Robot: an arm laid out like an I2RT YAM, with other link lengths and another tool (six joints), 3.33 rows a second.
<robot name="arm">
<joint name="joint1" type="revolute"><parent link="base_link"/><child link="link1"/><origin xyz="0 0 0.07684"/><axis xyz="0 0 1"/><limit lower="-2.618" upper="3.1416"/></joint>
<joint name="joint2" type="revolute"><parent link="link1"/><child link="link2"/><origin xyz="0.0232 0.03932 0.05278"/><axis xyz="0 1 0"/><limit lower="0" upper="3.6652"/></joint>
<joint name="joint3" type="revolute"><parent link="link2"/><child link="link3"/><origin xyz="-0.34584 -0.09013 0"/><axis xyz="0 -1 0"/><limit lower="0" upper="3.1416"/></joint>
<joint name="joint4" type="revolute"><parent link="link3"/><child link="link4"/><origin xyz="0.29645 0.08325 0.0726"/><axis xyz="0 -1 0"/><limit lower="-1.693" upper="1.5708"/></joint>
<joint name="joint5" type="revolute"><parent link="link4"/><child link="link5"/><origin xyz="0.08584 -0.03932 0.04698"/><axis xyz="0 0 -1"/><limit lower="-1.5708" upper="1.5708"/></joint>
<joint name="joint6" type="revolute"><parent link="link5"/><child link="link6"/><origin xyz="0.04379 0 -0.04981"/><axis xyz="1 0 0"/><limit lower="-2.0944" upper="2.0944"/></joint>
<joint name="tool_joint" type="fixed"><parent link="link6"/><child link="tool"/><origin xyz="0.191 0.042 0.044" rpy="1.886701 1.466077 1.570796"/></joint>
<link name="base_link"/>
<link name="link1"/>
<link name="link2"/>
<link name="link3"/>
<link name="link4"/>
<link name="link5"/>
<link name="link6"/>
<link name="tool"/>
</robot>
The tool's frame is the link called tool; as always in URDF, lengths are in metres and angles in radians.
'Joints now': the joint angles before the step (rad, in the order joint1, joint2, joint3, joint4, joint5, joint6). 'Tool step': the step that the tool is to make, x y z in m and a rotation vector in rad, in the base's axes. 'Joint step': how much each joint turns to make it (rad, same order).
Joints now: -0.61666, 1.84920, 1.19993, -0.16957, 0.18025, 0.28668
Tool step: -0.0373, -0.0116, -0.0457, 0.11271, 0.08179, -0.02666
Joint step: -0.07205, 0.03404, -0.00040, -0.09756, -0.05949, -0.00988
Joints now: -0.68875, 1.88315, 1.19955, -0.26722, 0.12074, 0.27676
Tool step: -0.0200, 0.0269, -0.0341, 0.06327, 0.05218, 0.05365
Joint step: -0.00908, -0.01137, -0.07747, -0.01022, -0.04726, -0.04418
